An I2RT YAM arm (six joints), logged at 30 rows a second.
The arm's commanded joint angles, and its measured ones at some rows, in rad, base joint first. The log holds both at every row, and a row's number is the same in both.
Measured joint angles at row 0:
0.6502, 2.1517, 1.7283, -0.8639, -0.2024, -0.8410
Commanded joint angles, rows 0 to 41:
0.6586, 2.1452, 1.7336, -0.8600, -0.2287, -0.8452
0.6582, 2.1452, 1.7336, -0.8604, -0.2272, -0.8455
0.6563, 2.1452, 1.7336, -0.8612, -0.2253, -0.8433
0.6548, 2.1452, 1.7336, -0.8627, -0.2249, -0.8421
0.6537, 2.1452, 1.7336, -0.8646, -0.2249, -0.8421
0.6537, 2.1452, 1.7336, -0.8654, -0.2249, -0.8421
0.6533, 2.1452, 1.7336, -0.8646, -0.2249, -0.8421
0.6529, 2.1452, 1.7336, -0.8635, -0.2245, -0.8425
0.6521, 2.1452, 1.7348, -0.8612, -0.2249, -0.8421
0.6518, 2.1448, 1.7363, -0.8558, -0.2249, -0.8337
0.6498, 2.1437, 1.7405, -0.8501, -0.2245, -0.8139
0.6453, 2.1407, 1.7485, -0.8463, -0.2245, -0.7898
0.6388, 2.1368, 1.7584, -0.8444, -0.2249, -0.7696
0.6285, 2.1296, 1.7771, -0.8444, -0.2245, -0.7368
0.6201, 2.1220, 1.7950, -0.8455, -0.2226, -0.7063
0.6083, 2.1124, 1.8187, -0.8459, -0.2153, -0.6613
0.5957, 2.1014, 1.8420, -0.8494, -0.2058, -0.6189
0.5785, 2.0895, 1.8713, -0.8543, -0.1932, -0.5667
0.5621, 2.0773, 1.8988, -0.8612, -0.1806, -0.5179
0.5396, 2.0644, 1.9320, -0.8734, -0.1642, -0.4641
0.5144, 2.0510, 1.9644, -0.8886, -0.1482, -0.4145
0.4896, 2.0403, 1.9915, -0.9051, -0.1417, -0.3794
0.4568, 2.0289, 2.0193, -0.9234, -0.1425, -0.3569
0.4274, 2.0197, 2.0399, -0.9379, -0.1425, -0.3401
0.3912, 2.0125, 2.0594, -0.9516, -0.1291, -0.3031
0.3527, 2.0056, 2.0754, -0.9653, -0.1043, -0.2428
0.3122, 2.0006, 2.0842, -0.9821, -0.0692, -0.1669
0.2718, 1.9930, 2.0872, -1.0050, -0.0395, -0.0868
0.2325, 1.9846, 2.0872, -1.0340, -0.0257, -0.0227
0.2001, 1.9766, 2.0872, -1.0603, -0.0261, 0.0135
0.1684, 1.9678, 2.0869, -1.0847, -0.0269, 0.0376
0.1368, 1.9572, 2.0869, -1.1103, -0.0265, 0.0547
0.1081, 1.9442, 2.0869, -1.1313, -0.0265, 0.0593
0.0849, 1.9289, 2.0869, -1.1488, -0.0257, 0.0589
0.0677, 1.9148, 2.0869, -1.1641, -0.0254, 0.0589
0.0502, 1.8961, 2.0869, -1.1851, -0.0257, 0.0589
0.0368, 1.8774, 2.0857, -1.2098, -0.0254, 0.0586
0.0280, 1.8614, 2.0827, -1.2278, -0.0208, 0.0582
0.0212, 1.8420, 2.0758, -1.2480, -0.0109, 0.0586
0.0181, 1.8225, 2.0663, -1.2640, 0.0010, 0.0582
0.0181, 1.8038, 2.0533, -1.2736, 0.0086, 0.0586
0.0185, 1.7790, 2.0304, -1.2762, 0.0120, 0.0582
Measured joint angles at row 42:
0.0200, 1.8740, 2.0598, -1.2652, -0.0109, 0.0227
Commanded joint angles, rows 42 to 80:
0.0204, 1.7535, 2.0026, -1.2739, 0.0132, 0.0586
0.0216, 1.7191, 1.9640, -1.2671, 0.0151, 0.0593
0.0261, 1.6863, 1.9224, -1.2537, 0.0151, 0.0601
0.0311, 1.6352, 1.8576, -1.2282, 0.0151, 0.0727
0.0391, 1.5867, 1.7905, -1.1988, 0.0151, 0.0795
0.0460, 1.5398, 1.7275, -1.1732, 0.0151, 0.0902
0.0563, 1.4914, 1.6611, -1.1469, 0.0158, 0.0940
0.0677, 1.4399, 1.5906, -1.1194, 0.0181, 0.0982
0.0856, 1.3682, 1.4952, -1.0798, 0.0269, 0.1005
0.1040, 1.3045, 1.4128, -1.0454, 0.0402, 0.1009
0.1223, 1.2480, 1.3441, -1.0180, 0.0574, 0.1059
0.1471, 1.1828, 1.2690, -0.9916, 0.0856, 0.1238
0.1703, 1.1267, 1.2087, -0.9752, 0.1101, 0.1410
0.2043, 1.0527, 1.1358, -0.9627, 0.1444, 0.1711
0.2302, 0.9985, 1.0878, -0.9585, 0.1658, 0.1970
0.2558, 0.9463, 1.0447, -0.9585, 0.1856, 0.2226
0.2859, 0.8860, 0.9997, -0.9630, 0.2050, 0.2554
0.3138, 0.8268, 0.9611, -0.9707, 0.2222, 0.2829
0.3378, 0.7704, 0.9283, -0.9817, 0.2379, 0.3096
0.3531, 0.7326, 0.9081, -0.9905, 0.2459, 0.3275
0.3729, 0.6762, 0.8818, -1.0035, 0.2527, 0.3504
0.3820, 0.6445, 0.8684, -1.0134, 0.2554, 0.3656
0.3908, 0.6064, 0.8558, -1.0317, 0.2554, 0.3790
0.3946, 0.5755, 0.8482, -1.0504, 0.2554, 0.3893
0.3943, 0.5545, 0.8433, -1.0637, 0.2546, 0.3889
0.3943, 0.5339, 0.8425, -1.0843, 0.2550, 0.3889
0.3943, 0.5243, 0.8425, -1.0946, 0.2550, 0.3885
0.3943, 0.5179, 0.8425, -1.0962, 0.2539, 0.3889
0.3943, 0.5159, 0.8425, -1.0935, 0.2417, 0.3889
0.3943, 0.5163, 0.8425, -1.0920, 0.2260, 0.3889
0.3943, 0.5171, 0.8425, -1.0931, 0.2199, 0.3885
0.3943, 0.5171, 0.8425, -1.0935, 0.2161, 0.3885
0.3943, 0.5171, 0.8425, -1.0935, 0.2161, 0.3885
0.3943, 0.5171, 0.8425, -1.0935, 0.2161, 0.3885
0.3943, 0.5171, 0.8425, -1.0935, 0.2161, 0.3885
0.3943, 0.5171, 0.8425, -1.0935, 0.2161, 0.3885
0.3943, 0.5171, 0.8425, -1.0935, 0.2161, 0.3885
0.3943, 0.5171, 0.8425, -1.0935, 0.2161, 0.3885
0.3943, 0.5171, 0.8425, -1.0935, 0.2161, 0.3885
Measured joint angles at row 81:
0.3782, 0.5190, 0.8482, -1.0954, 0.2169, 0.3695
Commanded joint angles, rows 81 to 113:
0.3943, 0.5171, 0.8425, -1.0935, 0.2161, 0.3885
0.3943, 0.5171, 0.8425, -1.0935, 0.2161, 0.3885
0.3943, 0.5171, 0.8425, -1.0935, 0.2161, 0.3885
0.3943, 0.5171, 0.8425, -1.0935, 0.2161, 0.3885
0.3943, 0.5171, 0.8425, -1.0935, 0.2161, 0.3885
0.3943, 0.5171, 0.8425, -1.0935, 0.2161, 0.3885
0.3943, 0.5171, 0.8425, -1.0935, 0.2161, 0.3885
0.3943, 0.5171, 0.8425, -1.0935, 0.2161, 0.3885
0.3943, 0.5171, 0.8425, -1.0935, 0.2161, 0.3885
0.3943, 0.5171, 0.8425, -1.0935, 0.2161, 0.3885
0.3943, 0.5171, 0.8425, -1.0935, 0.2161, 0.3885
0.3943, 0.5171, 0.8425, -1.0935, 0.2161, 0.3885
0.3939, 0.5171, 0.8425, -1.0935, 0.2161, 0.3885
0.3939, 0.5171, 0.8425, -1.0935, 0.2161, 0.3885
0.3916, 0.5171, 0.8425, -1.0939, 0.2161, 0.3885
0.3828, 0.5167, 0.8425, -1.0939, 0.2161, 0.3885
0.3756, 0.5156, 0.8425, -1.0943, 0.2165, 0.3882
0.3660, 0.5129, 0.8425, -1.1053, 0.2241, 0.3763
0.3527, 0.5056, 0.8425, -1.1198, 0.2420, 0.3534
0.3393, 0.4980, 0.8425, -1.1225, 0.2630, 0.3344
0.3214, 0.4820, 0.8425, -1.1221, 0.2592, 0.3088
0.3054, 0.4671, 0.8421, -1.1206, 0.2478, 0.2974
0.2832, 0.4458, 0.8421, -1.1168, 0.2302, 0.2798
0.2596, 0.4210, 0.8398, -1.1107, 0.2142, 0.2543
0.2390, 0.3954, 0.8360, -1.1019, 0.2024, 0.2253
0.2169, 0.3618, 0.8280, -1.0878, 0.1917, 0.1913
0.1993, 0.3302, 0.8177, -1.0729, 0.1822, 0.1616
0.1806, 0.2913, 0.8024, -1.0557, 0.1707, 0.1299
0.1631, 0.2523, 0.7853, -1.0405, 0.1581, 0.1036
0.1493, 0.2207, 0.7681, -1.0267, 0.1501, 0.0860
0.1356, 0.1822, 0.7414, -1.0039, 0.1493, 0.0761
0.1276, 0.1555, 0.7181, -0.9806, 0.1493, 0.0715
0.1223, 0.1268, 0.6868, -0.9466, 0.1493, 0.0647
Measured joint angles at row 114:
0.1463, 0.1814, 0.7494, -0.9821, 0.1745, 0.1436
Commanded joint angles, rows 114 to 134:
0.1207, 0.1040, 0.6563, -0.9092, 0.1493, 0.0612
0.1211, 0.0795, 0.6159, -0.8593, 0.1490, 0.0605
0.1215, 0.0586, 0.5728, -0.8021, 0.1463, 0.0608
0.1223, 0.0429, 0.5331, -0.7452, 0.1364, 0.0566
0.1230, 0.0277, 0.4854, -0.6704, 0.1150, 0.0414
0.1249, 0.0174, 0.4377, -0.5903, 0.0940, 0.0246
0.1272, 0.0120, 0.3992, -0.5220, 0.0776, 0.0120
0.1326, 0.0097, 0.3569, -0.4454, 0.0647, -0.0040
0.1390, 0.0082, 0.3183, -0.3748, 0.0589, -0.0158
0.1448, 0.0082, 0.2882, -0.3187, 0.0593, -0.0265
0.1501, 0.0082, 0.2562, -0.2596, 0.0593, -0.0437
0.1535, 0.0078, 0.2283, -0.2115, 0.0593, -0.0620
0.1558, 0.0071, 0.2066, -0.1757, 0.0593, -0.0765
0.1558, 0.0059, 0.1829, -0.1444, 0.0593, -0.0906
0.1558, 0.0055, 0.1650, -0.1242, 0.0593, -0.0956
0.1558, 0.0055, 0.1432, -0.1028, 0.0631, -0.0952
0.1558, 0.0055, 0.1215, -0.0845, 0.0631, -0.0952
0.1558, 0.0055, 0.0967, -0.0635, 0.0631, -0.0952
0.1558, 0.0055, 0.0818, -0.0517, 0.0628, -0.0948
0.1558, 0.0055, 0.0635, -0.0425, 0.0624, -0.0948
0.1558, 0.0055, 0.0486, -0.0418, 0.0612, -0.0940
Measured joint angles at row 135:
0.1490, 0.0162, 0.0883, -0.0521, 0.0738, -0.0681
